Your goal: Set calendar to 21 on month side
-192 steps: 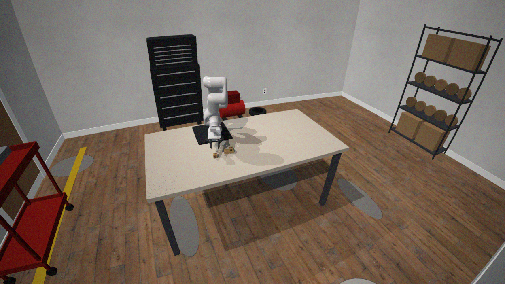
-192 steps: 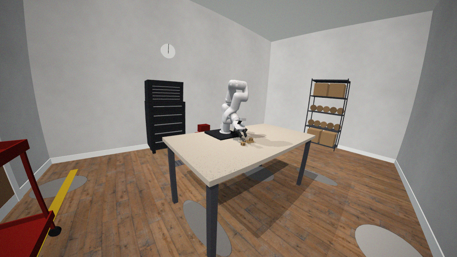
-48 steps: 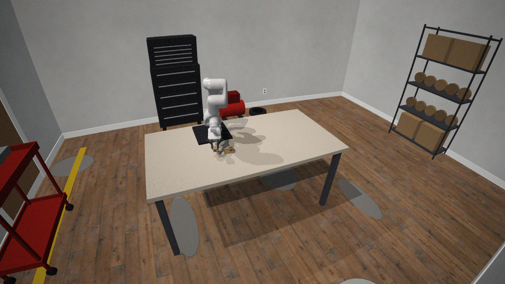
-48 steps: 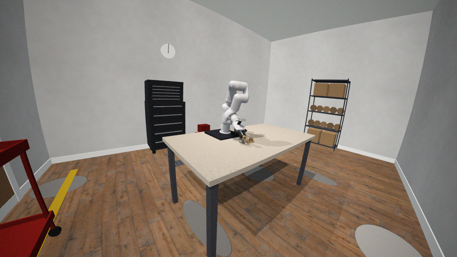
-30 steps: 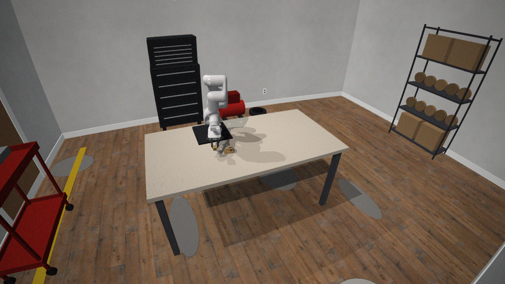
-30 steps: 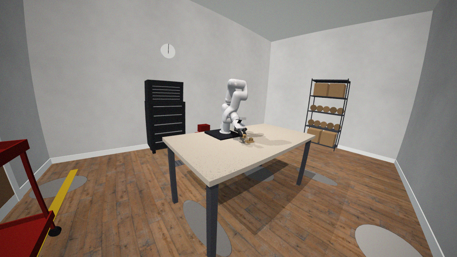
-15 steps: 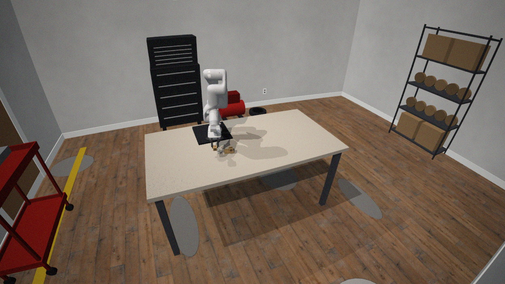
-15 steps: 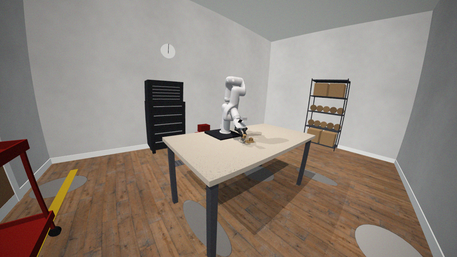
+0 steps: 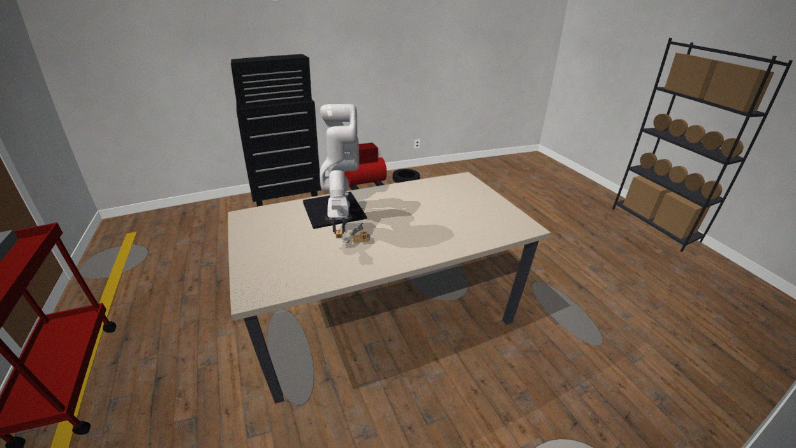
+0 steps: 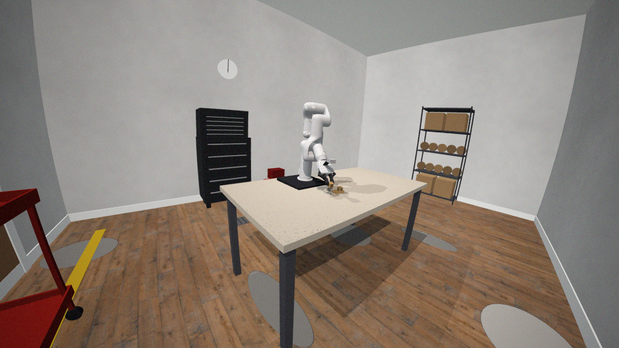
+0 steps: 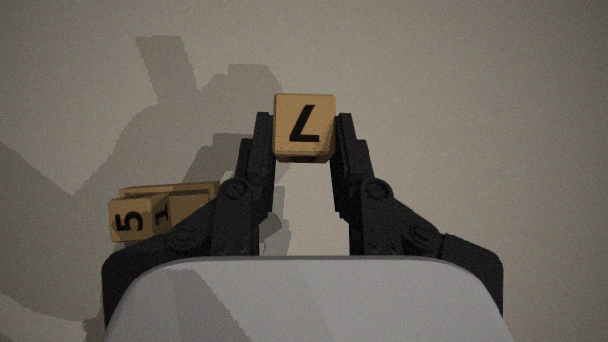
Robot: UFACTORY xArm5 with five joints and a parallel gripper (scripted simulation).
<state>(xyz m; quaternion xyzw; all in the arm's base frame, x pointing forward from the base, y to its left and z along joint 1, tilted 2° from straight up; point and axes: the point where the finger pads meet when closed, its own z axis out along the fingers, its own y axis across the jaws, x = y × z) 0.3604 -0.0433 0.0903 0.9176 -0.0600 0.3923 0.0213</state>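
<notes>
Right now the wooden digit cube is 20 mm ahead of my hand and 20 mm below it. The rest, counted from my hand: wooden tray (30 mm behind, 110 mm to the left, 90 mm below).
</notes>
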